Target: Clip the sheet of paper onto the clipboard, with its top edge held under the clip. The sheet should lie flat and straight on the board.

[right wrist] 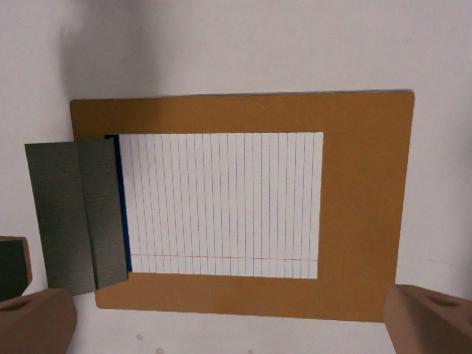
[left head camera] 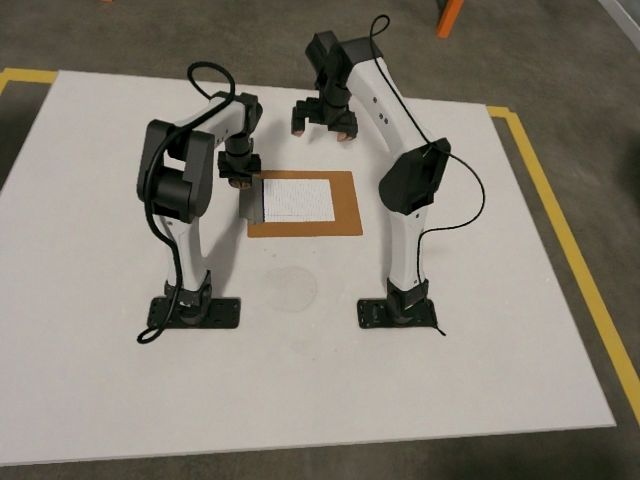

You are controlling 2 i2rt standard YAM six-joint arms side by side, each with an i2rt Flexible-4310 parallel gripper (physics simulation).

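Note:
The brown clipboard (left head camera: 345,206) (right wrist: 365,200) lies on the table with its grey metal clip (left head camera: 251,204) (right wrist: 82,215) at the left. The white lined sheet (left head camera: 298,200) (right wrist: 220,205) lies flat on the board, its sides about parallel to the board's edges. Its left end meets a dark blue strip (right wrist: 123,210) along the clip's right edge; what lies beneath the clip is hidden. My left gripper (left head camera: 240,183) looks shut, at the clip's upper left in the head view; contact is unclear. My right gripper (left head camera: 321,135) (right wrist: 230,300) is open and empty, above and behind the board.
The white table (left head camera: 310,403) carries both arm bases (left head camera: 224,313) (left head camera: 367,313) in front of the board. A faint round stain (left head camera: 289,289) marks the table between the bases and the board. Part of the left gripper (right wrist: 12,265) shows at the left edge of the right wrist view.

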